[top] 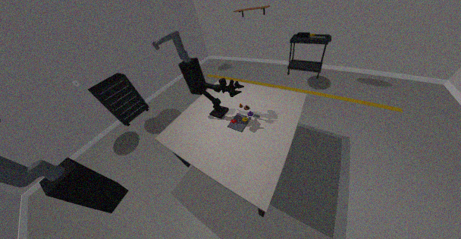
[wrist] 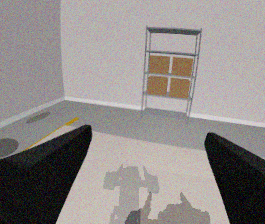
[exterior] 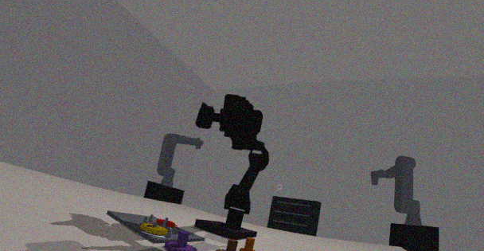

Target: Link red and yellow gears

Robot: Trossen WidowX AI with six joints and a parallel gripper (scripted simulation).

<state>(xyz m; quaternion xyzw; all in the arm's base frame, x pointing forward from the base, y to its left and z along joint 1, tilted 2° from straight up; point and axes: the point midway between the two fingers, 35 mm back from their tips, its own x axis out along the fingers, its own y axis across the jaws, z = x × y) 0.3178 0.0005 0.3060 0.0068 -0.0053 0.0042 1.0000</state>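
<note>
Right now the brown gear is 33 cm below my gripper tip, 10 cm to the left of it and 3 cm behind it. The rest, counted from my gripper tip: purple gear 33 cm below, 4 cm ahead, 2 cm to the left; small orange gear 33 cm below, 12 cm to the left, 10 cm behind; red gear 33 cm below, 13 cm to the right, 10 cm behind.
</note>
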